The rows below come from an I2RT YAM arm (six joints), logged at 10 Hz.
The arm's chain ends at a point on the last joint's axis. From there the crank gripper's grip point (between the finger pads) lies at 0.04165 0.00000 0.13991 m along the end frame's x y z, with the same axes.
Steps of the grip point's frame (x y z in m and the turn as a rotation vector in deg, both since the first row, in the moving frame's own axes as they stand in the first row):
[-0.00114 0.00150 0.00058 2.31 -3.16 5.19]
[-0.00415 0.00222 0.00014 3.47 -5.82 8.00]
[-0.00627 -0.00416 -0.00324 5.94 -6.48 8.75]
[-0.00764 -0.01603 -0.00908 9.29 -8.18 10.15]
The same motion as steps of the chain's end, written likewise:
[0.00654 0.00376 -0.00146 2.31 -3.16 5.19]
[0.01001 0.00598 -0.00327 3.47 -5.82 8.00]
[0.00908 0.00537 -0.00660 5.94 -6.48 8.75]
[0.01115 0.00132 -0.01230 9.29 -8.18 10.15]

